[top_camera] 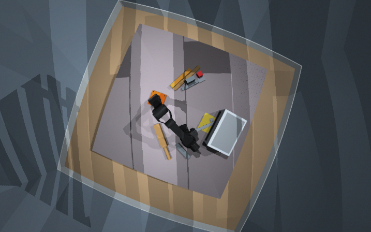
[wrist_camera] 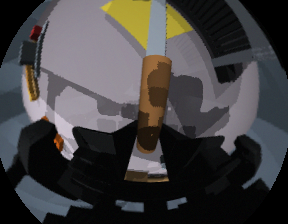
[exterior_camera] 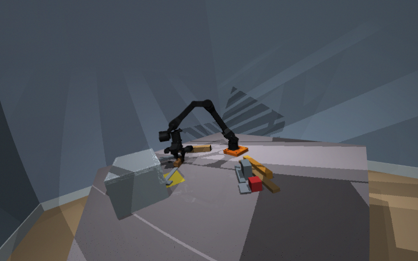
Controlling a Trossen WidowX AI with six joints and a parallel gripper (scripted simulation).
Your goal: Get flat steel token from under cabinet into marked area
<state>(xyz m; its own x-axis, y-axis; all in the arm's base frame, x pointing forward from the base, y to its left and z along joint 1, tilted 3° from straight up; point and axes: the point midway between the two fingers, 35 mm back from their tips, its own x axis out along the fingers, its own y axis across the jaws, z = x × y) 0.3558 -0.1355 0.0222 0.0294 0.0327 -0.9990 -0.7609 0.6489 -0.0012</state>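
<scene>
Right now the wooden paddle is 160 mm to the right of my gripper tip, 140 mm behind it and 10 mm above it. Round my gripper tip: thin grey bar (150 mm to the right, 40 mm ahead); grey block (420 mm to the left, 180 mm behind, 30 mm above); steel token (210 mm to the left, 130 mm ahead).
</scene>
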